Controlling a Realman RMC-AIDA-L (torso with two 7-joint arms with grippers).
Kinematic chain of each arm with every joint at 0, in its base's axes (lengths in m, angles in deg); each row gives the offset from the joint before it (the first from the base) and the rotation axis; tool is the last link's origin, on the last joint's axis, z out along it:
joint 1: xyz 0 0 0.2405 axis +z
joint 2: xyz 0 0 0 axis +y
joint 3: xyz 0 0 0.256 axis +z
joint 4: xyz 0 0 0 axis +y
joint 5: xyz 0 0 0.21 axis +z
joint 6: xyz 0 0 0 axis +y
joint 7: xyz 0 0 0.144 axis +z
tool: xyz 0 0 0
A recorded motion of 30 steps. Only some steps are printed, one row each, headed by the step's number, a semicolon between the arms.
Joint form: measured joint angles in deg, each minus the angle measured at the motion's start. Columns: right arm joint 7, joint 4, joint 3, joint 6, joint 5, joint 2, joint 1; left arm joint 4, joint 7, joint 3, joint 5, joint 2, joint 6, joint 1.
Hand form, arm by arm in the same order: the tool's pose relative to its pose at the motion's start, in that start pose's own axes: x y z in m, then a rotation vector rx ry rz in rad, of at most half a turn. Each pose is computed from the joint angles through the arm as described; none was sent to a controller.
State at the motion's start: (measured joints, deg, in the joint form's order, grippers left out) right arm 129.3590 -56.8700 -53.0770 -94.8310 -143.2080 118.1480 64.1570; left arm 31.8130 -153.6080 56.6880 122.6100 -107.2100 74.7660 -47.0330
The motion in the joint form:
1: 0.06 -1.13 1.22 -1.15 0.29 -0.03 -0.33; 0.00 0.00 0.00 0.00 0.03 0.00 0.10
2: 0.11 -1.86 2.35 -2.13 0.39 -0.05 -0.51; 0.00 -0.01 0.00 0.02 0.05 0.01 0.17
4: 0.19 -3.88 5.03 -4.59 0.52 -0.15 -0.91; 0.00 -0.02 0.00 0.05 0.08 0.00 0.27
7: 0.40 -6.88 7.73 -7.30 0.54 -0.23 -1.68; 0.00 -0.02 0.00 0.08 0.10 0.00 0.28
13: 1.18 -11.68 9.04 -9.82 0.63 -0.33 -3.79; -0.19 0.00 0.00 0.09 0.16 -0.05 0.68
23: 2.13 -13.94 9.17 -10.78 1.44 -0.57 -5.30; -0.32 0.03 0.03 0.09 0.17 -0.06 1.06
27: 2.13 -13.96 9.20 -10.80 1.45 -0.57 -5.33; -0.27 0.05 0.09 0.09 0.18 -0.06 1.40
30: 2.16 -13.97 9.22 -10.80 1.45 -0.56 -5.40; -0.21 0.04 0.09 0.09 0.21 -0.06 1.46
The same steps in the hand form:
1: 0.0007 0.0001 -0.0055 -0.0053 -0.0160 0.0077; -0.0004 -0.0008 -0.0003 0.0009 0.0002 -0.0016
2: 0.0016 0.0000 -0.0097 -0.0107 -0.0272 0.0159; -0.0007 -0.0013 -0.0005 0.0017 0.0001 -0.0027
4: 0.0037 -0.0003 -0.0210 -0.0189 -0.0530 0.0313; -0.0010 -0.0022 -0.0009 0.0032 0.0002 -0.0044
7: 0.0077 -0.0007 -0.0349 -0.0162 -0.0802 0.0457; -0.0010 -0.0024 -0.0010 0.0040 0.0002 -0.0043
13: 0.0172 -0.0014 -0.0508 0.0123 -0.0976 0.0610; -0.0033 -0.0058 -0.0015 0.0072 -0.0008 -0.0131
23: 0.0235 -0.0016 -0.0582 0.0238 -0.1087 0.0779; -0.0056 -0.0086 -0.0017 0.0095 -0.0026 -0.0204
27: 0.0237 -0.0016 -0.0583 0.0238 -0.1091 0.0785; -0.0073 -0.0108 -0.0022 0.0118 -0.0031 -0.0245
30: 0.0242 -0.0017 -0.0582 0.0237 -0.1092 0.0803; -0.0072 -0.0111 -0.0026 0.0126 -0.0023 -0.0247

